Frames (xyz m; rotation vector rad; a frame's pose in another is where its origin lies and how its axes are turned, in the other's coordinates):
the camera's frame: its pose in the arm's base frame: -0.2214 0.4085 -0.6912 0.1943 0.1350 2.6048
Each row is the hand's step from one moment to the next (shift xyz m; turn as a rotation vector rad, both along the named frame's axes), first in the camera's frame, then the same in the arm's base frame.
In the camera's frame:
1: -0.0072 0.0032 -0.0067 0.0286 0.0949 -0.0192
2: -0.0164 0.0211 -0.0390 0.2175 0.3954 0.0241
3: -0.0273 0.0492 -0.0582 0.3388 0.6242 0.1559
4: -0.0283 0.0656 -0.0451 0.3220 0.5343 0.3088
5: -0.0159 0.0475 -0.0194 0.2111 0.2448 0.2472
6: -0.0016 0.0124 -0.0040 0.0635 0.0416 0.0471
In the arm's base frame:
1: 0.0035 -0.0068 -0.0070 -0.0744 -0.0682 -0.0031
2: -0.0028 -0.0287 -0.0374 -0.3768 -0.2282 0.1008
3: -0.0105 -0.0596 -0.0538 -0.5716 -0.3557 0.2746
4: -0.0155 -0.0734 -0.0388 -0.4879 -0.2780 0.4113
5: -0.0130 -0.0500 -0.0146 -0.2605 -0.0889 0.2997
6: -0.0054 -0.0117 -0.0025 -0.0670 -0.0008 0.0590

